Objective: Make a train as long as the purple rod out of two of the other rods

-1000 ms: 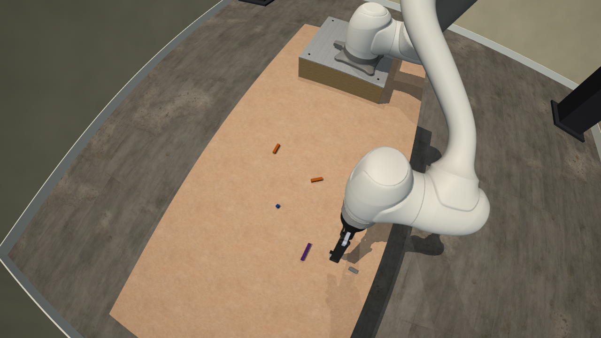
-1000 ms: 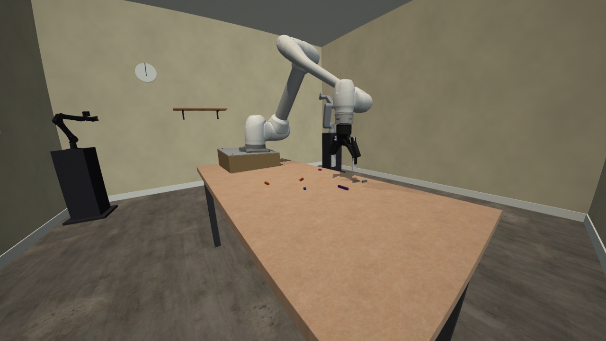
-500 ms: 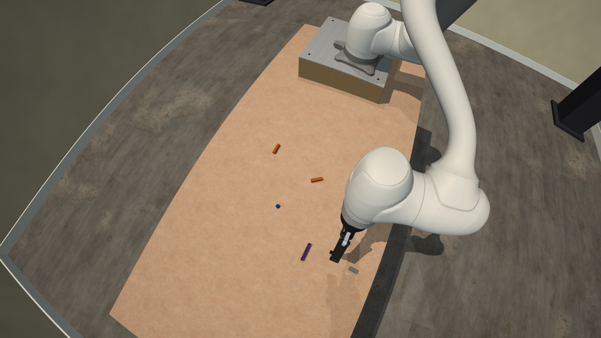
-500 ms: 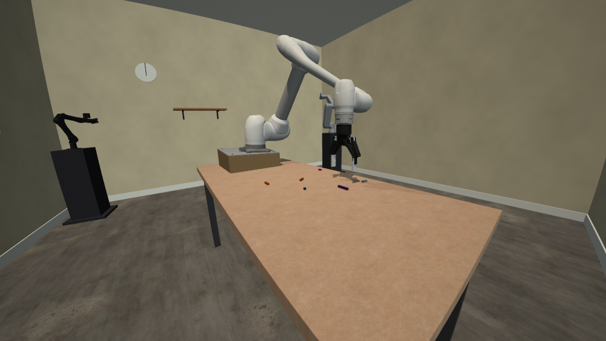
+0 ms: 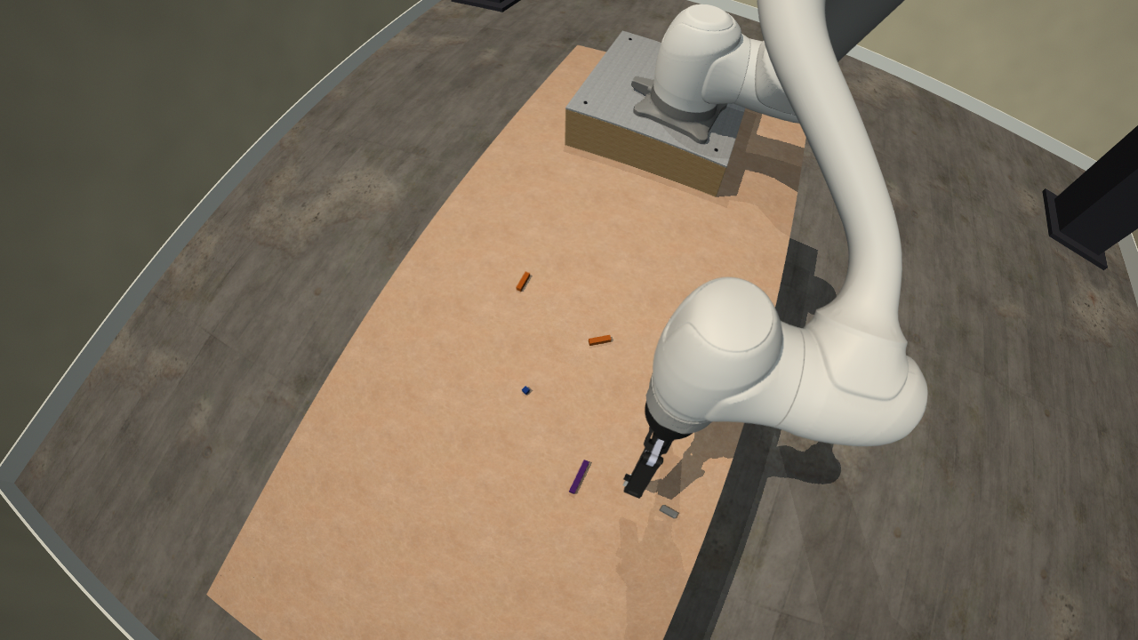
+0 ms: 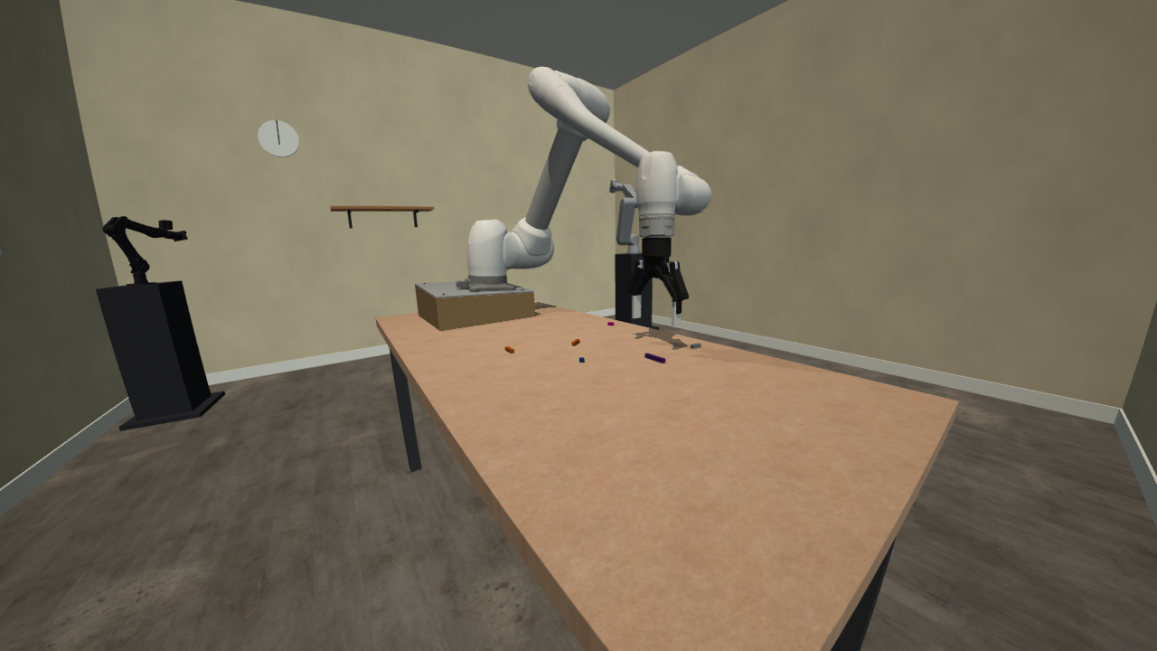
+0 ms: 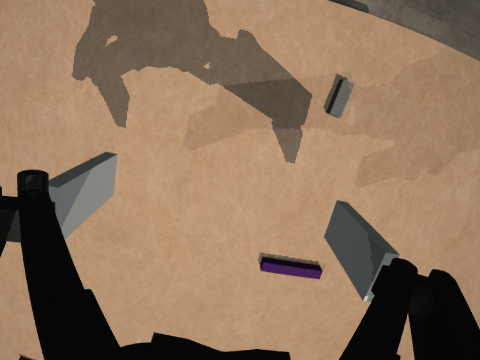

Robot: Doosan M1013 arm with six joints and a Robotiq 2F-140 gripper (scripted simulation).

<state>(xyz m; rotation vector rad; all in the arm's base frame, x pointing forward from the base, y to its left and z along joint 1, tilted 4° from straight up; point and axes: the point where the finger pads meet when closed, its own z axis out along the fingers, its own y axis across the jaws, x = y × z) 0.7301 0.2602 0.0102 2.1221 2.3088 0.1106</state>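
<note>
Now: hand 29 cm past the magenta rod, 5 cm to the right of it and 7 cm above it. The rest, counted from my hand: purple rod: 9 cm ahead, 8 cm to the right, 7 cm below; then grey rod: 7 cm ahead, 9 cm to the left, 7 cm below; then orange rod: 15 cm behind, 17 cm to the right, 7 cm below.
</note>
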